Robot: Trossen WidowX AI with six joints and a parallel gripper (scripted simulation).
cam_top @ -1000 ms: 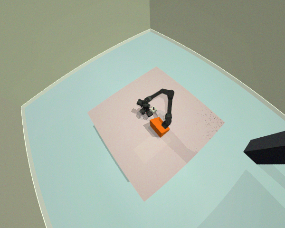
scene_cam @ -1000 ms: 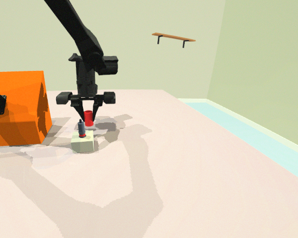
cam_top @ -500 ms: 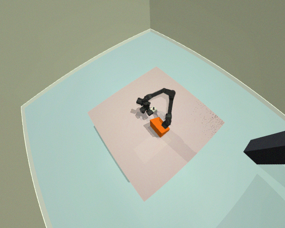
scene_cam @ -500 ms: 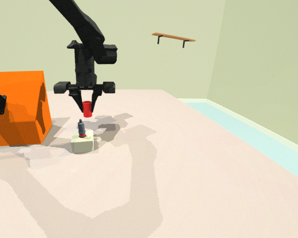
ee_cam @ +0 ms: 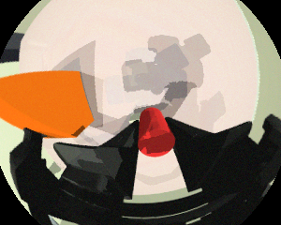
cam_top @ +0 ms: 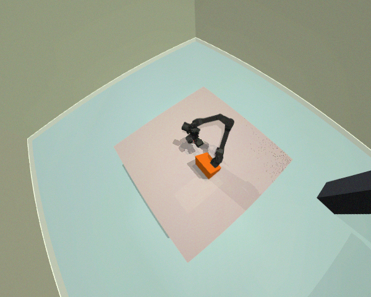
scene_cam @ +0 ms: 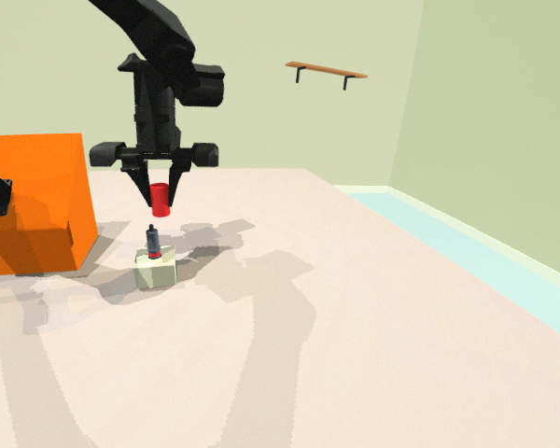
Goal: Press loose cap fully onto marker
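The pale holder block lies 1 cm behind my gripper tip, 5 cm to the right of it and 8 cm below it. Round my gripper tip: red cap: 1 cm above.
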